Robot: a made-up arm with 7 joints.
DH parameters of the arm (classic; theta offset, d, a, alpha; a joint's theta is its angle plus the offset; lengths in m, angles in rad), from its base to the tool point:
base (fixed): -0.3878 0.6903 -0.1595 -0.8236
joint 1: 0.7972 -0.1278 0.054 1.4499
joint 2: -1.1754 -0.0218 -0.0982 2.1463
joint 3: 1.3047 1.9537 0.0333 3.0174
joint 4: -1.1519 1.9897 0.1 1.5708
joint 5: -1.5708 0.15 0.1 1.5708
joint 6: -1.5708 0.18 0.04 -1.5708
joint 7: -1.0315 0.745 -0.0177 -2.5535
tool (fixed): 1.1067 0.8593 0 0
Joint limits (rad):
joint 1: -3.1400..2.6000
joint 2: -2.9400..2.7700
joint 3: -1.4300..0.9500
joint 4: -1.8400..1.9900
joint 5: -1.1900..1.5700
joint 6: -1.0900..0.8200
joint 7: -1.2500..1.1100
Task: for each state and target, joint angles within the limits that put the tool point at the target. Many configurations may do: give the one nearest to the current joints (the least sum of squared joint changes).
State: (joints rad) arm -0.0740 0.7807 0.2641 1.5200 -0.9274 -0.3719 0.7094
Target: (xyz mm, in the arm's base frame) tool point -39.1 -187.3 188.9
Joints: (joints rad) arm 0.0598 0.7801 0.1011 1.7167 -0.8089 -0.3390 0.4873
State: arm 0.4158 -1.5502 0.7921 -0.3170 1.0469 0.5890 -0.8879
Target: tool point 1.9 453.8 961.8
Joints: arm 0.3839 -1.5440 0.8559 0.0704 1.1191 0.5549 -0.9375
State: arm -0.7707 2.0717 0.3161 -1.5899 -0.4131 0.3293 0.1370
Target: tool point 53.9 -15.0 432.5
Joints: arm -1.1228 2.1965 0.7174 -1.8400 -0.3955 0.1130 0.4594
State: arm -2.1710 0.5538 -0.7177 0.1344 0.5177 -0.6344 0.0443
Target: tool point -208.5 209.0 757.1
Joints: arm -2.2723 0.6062 -0.6338 -0.3918 0.8258 -0.6172 0.9903
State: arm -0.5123 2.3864 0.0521 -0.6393 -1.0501 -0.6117 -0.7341
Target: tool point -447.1 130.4 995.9
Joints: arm -0.8507 2.4893 -0.1566 -0.6425 -0.9715 -0.9198 -1.1181
